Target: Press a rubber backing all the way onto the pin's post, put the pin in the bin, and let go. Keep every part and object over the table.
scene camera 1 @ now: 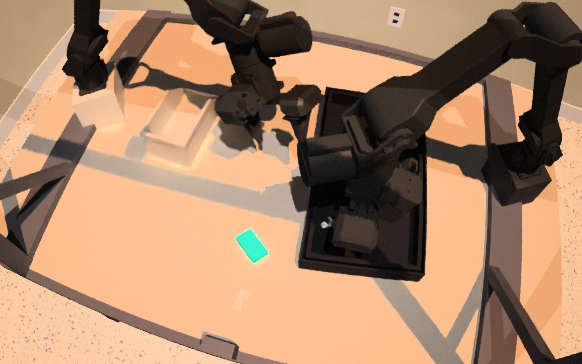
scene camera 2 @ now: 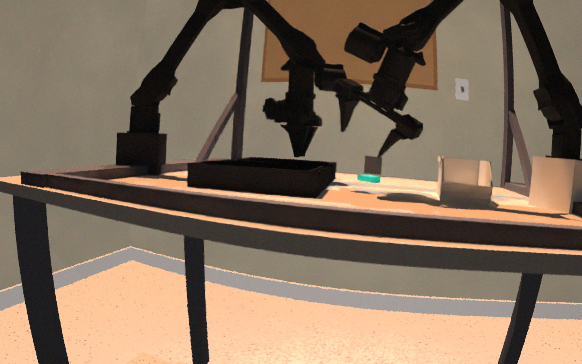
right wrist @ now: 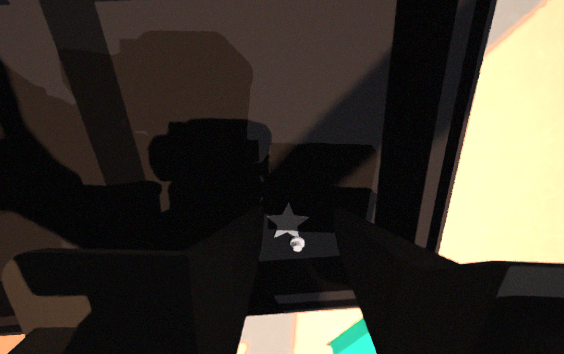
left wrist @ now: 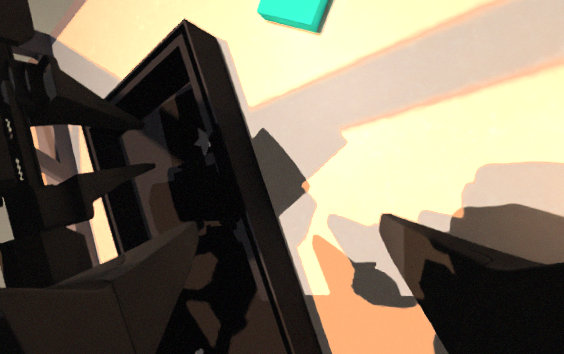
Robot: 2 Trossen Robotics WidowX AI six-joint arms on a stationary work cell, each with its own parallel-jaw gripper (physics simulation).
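Frame: origin at the left arm's base, x ahead, y down, z left, level; centimetres.
Where they show: left gripper, fingertip midpoint: (scene camera 1: pixel 281 143) (scene camera 2: pixel 360 143) (left wrist: pixel 289 226); right gripper, fingertip midpoint: (scene camera 1: pixel 354 217) (scene camera 2: pixel 299 156) (right wrist: pixel 299 216) (left wrist: pixel 147 146); left arm's base at its link origin: (scene camera 1: pixel 93 82); right arm's base at its link origin: (scene camera 1: pixel 524 163).
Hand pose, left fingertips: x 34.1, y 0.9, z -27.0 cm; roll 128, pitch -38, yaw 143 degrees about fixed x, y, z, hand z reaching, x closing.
Note:
Things, the pixels of their centre, and the offset from my left fingertips.
- small grey star-shaped pin at the middle of its body: (right wrist: pixel 289 225) (left wrist: pixel 201 139) dx +5.8, dy +7.6, dz -13.1 cm
- black tray at the middle of its body: (right wrist: pixel 115 162) (left wrist: pixel 187 245) (scene camera 1: pixel 371 175) (scene camera 2: pixel 276 171) dx +15.0, dy +6.7, dz -6.5 cm
- tiny white round piece at the middle of its body: (right wrist: pixel 297 245) (scene camera 1: pixel 324 224) dx +3.9, dy +7.7, dz -12.8 cm
- cream bin at the middle of its body: (scene camera 2: pixel 462 179) (scene camera 1: pixel 183 119) dx -15.7, dy +5.0, dz +14.6 cm
- teal block at the middle of its body: (right wrist: pixel 363 341) (scene camera 1: pixel 251 245) (scene camera 2: pixel 368 178) dx -8.8, dy +7.9, dz -13.1 cm
- pale small block at the middle of its body: (scene camera 1: pixel 240 299) dx -13.1, dy +8.2, dz -21.9 cm
A small grey star-shaped pin (right wrist: pixel 287 218) (left wrist: pixel 202 142) lies in the black tray (scene camera 1: pixel 362 273) (scene camera 2: pixel 250 177) (left wrist: pixel 240 165). A tiny white round piece (right wrist: pixel 297 243) (scene camera 1: pixel 324 225), apparently the rubber backing, shows at the star's lower edge in the right wrist view; whether it sits on the post I cannot tell. My right gripper (right wrist: pixel 299 216) (scene camera 2: pixel 300 154) (left wrist: pixel 147 146) is partly open and empty above the tray. My left gripper (left wrist: pixel 289 226) (scene camera 2: pixel 362 144) (scene camera 1: pixel 283 144) is wide open and empty, above the table beside the tray. The cream bin (scene camera 1: pixel 165 145) (scene camera 2: pixel 465 192) stands at the left in scene camera 1.
A teal block (scene camera 1: pixel 252 245) (scene camera 2: pixel 368 178) (left wrist: pixel 292 14) (right wrist: pixel 355 340) lies beside the tray. A pale small block (scene camera 1: pixel 241 300) lies nearer the table's front edge. The two arms are close together over the tray's side. Frame rails run along the table's edges.

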